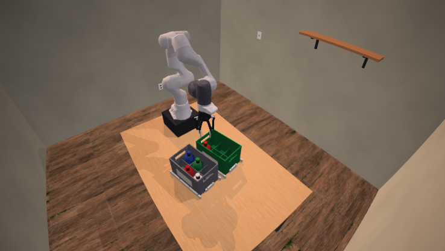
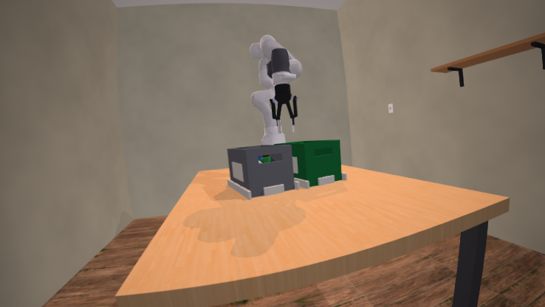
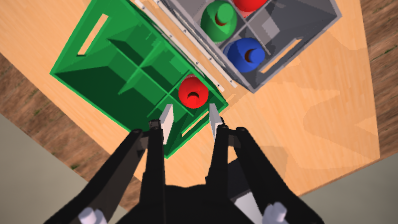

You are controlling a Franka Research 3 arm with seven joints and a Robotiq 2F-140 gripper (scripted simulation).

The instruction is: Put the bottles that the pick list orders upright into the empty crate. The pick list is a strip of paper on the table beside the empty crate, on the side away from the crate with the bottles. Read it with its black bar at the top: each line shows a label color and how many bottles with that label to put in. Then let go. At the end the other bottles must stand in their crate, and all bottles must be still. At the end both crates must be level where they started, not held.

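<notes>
My gripper is now 200 mm to the left of the white-labelled bottle, 190 mm short of it and 170 mm above it. From my hand the other things lie so: green crate: 170 mm below, 70 mm ahead, 60 mm to the left; then blue-label bottle: 170 mm below, 140 mm to the right; then green-label bottle: 170 mm below, 130 mm to the right, 90 mm ahead.
</notes>
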